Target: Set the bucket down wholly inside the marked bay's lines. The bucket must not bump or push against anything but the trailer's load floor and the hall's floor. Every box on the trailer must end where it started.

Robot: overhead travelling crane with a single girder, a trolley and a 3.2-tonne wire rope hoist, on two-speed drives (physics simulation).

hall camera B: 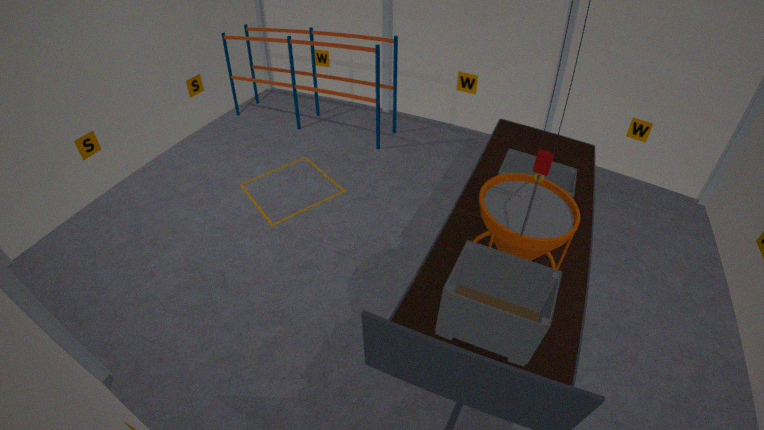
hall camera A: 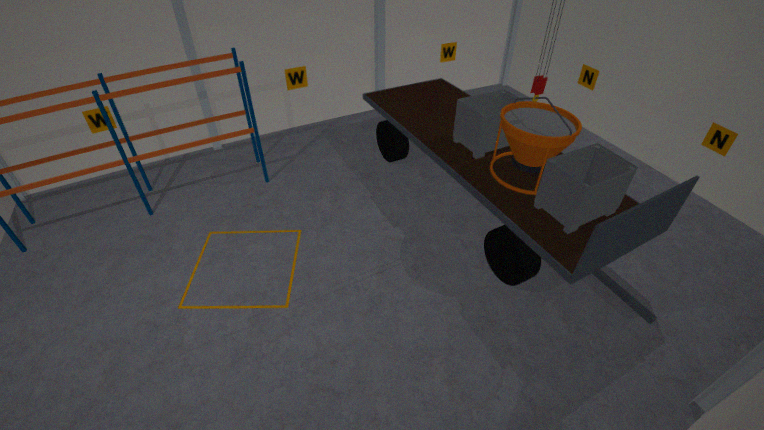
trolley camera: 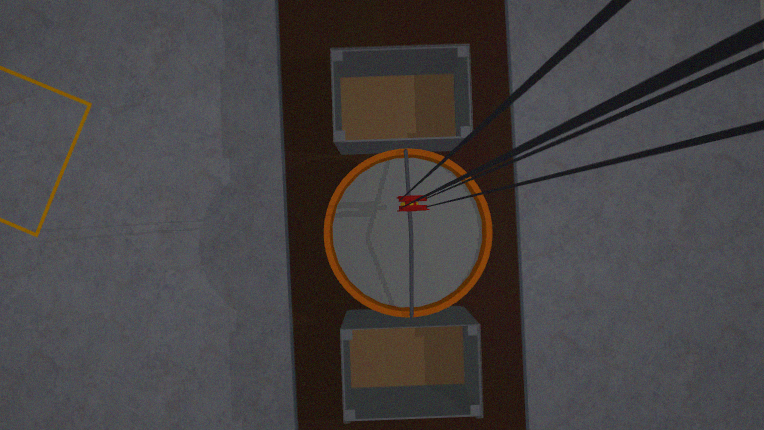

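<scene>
The orange bucket [hall camera A: 526, 146] [hall camera B: 513, 243] [trolley camera: 328, 229] is upright on the trailer's load floor [hall camera A: 422, 101] [hall camera B: 574, 277] [trolley camera: 392, 21], between two grey boxes. The far box [hall camera A: 475, 122] [hall camera B: 513, 160] [trolley camera: 395, 106] and the box by the headboard [hall camera A: 566, 186] [hall camera B: 491, 320] [trolley camera: 406, 352] stand close to it. My hook [hall camera A: 535, 98] [hall camera B: 538, 177] [trolley camera: 411, 203] is at the bucket's bail, off its peak towards the far box, and appears caught on it. Whether it bears weight is unclear. The marked bay [hall camera A: 239, 307] [hall camera B: 308, 207] [trolley camera: 63, 169] lies left of the trailer.
The trailer's headboard [hall camera A: 636, 229] [hall camera B: 481, 368] rises beyond the nearer box. A blue and orange rack [hall camera A: 124, 154] [hall camera B: 377, 96] stands by the W wall, beyond the bay. The trailer's wheel [hall camera A: 511, 256] shows on the bay side.
</scene>
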